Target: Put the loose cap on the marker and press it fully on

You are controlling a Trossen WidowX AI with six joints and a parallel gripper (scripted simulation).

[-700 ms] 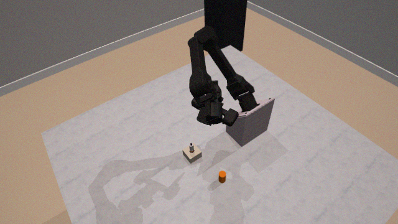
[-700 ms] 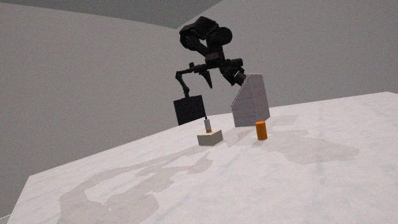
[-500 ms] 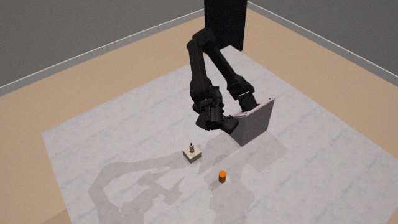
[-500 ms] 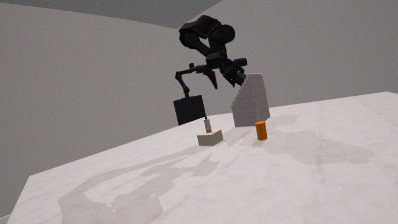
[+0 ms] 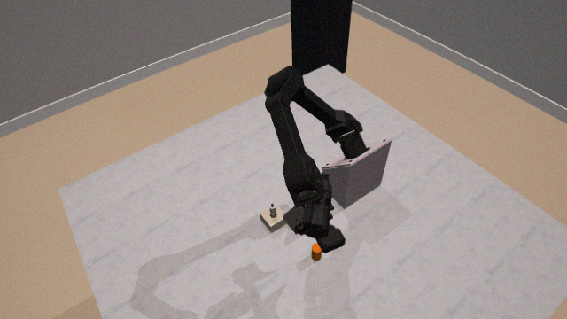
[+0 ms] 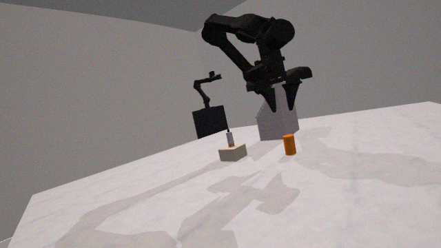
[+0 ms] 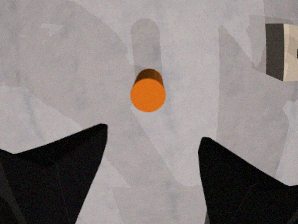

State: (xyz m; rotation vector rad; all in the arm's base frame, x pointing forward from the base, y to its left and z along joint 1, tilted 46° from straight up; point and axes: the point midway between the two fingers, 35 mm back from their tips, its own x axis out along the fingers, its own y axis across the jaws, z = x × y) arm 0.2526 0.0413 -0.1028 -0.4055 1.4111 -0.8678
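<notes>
The orange cap lies 9 cm below my gripper tip. Also, from my gripper tip: beige holder block: 3 cm ahead, 17 cm to the right, 10 cm below.
</notes>
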